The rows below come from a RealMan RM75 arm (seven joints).
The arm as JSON. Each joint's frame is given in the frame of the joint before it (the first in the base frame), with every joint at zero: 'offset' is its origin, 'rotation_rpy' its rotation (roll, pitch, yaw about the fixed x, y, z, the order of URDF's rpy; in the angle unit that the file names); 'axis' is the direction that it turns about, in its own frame. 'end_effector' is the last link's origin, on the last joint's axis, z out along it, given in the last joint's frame.
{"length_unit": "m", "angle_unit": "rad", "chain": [
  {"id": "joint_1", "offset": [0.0, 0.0, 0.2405], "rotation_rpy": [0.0, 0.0, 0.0], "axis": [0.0, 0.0, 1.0]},
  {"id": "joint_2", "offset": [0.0, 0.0, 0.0], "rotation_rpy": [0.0, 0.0, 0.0], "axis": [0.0, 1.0, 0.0]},
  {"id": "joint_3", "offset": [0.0, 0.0, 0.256], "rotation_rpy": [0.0, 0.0, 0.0], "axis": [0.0, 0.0, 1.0]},
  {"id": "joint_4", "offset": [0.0, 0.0, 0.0], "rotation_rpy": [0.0, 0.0, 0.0], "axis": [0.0, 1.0, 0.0]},
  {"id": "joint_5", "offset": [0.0, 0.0, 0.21], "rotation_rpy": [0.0, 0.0, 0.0], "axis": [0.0, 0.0, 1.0]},
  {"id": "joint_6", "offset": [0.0, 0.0, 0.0], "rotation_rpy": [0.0, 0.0, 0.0], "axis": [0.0, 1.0, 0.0]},
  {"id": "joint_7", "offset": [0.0, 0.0, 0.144], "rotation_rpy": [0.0, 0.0, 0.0], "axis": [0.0, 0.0, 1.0]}
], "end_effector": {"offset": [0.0, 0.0, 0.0], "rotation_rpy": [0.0, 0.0, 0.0]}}
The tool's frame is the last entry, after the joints.
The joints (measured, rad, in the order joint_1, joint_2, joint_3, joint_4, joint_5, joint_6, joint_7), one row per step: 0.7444, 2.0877, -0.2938, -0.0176, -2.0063, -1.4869, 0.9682; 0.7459, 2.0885, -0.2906, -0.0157, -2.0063, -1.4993, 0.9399; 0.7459, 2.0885, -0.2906, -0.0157, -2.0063, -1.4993, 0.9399; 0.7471, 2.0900, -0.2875, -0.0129, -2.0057, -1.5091, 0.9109; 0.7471, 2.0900, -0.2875, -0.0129, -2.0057, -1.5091, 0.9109; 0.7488, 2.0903, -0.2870, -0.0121, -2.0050, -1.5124, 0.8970; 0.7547, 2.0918, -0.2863, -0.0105, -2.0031, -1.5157, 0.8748; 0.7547, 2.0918, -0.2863, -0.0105, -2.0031, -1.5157, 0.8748; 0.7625, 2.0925, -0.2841, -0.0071, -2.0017, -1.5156, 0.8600; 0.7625, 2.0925, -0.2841, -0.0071, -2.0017, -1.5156, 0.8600; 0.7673, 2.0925, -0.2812, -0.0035, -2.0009, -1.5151, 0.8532; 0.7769, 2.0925, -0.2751, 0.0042, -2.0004, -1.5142, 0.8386; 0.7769, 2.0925, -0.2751, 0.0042, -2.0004, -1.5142, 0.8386; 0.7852, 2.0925, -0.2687, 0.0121, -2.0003, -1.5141, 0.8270; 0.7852, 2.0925, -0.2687, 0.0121, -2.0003, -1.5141, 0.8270; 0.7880, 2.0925, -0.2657, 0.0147, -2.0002, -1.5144, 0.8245
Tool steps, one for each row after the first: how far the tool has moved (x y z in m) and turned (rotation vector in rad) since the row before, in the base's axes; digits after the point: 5 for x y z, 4 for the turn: -0.00213, -0.00085, 0.00048, 0.0173, 0.0021, 0.0250; 0.00000, 0.00000, 0.00000, 0.0000, 0.0000, 0.0000; -0.00200, -0.00093, -0.00001, 0.0178, 0.0014, 0.0228; 0.00000, 0.00000, 0.00000, 0.0000, 0.0000, 0.0000; -0.00104, 0.00000, 0.00009, 0.0092, -0.0013, 0.0115; -0.00279, 0.00057, -0.00033, 0.0146, -0.0020, 0.0197; 0.00000, 0.00000, 0.00000, 0.0000, 0.0000, 0.0000; -0.00306, 0.00120, -0.00044, 0.0098, -0.0007, 0.0140; 0.00000, 0.00000, 0.00000, 0.0000, 0.0000, 0.0000; -0.00189, 0.00078, -0.00023, 0.0046, 0.0016, 0.0058; -0.00382, 0.00137, -0.00061, 0.0089, 0.0028, 0.0125; 0.00000, 0.00000, 0.00000, 0.0000, 0.0000, 0.0000; -0.00350, 0.00099, -0.00058, 0.0064, 0.0045, 0.0099; 0.00000, 0.00000, 0.00000, 0.0000, 0.0000, 0.0000; -0.00124, 0.00041, -0.00008, 0.0017, 0.0028, 0.0023
